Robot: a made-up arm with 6 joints. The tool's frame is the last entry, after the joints. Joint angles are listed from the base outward. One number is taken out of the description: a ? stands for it. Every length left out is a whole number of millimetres.
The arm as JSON. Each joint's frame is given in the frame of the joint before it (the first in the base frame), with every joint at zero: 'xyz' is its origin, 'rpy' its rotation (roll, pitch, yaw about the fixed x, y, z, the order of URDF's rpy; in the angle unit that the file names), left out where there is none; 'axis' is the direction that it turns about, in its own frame. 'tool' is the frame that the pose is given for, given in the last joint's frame.
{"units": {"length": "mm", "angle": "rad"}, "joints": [
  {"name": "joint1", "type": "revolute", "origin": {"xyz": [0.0, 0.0, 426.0]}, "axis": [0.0, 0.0, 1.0]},
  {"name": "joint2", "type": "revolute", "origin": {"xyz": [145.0, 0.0, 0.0]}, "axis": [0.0, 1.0, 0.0]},
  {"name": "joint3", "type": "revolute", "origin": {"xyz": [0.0, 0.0, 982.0]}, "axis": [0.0, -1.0, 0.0]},
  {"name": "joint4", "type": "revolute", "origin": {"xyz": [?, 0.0, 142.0]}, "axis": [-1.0, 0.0, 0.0]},
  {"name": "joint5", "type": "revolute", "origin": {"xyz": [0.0, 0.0, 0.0]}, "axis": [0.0, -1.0, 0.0]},
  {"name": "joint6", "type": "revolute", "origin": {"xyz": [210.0, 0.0, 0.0]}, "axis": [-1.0, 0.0, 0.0]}
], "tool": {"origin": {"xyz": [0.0, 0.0, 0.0]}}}
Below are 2 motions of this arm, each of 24 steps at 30 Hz.
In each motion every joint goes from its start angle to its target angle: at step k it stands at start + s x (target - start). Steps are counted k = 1, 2, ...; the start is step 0. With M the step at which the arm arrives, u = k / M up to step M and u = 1 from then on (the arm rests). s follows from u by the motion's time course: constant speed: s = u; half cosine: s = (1 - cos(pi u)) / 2; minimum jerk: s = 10 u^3 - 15 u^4 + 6 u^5.
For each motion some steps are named. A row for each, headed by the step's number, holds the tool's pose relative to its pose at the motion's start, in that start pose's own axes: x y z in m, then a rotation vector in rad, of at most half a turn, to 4 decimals.
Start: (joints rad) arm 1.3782 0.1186 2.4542 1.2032 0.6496 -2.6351
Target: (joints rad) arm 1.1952 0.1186 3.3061 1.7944 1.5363 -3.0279
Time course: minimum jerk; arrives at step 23
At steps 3, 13, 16, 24:
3: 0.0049 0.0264 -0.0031 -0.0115 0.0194 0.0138
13: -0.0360 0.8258 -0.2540 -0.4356 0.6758 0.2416
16: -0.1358 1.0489 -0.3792 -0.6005 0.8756 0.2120
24: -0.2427 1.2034 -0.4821 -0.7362 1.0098 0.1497

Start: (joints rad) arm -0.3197 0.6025 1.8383 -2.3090 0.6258 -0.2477
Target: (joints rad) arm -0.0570 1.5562 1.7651 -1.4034 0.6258 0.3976
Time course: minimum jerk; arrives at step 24
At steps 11, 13, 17, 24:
11: 0.0808 -0.7301 0.8183 -0.7342 -0.1952 -0.1423
13: -0.0124 -0.9874 1.1245 -1.0149 -0.2116 -0.2323
17: -0.3189 -1.3797 1.6388 -1.5010 -0.1509 -0.4168
24: -0.5635 -1.5564 1.9116 -1.7680 -0.0597 -0.5279

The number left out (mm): 1542.0
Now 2 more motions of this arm.
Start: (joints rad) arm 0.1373 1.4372 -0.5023 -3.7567 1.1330 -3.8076
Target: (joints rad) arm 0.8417 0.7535 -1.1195 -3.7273 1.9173 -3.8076
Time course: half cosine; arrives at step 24
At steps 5, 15, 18, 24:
5: 0.0197 -0.0463 -0.0761 -0.0115 0.0029 -0.0941
15: 0.1929 -0.3708 -0.4033 0.0295 0.0100 -0.6350
18: 0.2430 -0.4743 -0.4538 0.0734 0.0091 -0.7805
24: 0.2828 -0.5699 -0.4836 0.1253 0.0071 -0.9083

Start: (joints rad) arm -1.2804 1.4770 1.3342 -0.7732 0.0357 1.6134
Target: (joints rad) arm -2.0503 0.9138 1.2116 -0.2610 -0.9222 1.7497
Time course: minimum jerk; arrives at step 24
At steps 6, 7, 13, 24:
6: -0.0231 -0.2324 -0.0809 -0.0572 0.0271 0.0133
7: -0.0421 -0.3404 -0.1199 -0.0842 0.0430 0.0202
13: -0.4200 -1.2148 -0.4504 -0.2991 0.2674 0.1045
24: -1.1118 -1.8769 -0.6667 -0.4086 0.6220 0.2329

